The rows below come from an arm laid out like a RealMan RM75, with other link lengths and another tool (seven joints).
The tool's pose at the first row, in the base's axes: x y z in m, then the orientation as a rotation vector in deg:
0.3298, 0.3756, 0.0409, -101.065, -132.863, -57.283
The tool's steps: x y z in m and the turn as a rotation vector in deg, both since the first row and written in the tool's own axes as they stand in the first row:
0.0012, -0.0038, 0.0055, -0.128, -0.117, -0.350
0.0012, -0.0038, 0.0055, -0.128, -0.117, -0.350
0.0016, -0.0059, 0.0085, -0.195, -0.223, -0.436
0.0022, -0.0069, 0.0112, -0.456, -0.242, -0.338
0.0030, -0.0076, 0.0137, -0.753, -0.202, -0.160
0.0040, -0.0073, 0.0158, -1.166, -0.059, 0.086
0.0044, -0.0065, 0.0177, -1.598, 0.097, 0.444
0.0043, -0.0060, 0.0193, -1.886, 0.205, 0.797
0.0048, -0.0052, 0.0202, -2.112, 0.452, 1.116
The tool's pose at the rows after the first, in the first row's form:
0.3278, 0.3790, 0.0353, -100.873, -133.310, -57.430
0.3278, 0.3790, 0.0353, -100.873, -133.310, -57.430
0.3268, 0.3806, 0.0322, -100.909, -133.463, -57.463
0.3266, 0.3824, 0.0299, -101.116, -133.341, -57.786
0.3265, 0.3843, 0.0279, -101.361, -133.091, -58.184
0.3271, 0.3863, 0.0268, -101.620, -132.691, -58.793
0.3283, 0.3877, 0.0259, -101.981, -132.153, -59.418
0.3293, 0.3885, 0.0248, -102.328, -131.661, -59.819
0.3301, 0.3895, 0.0246, -102.491, -131.132, -60.230

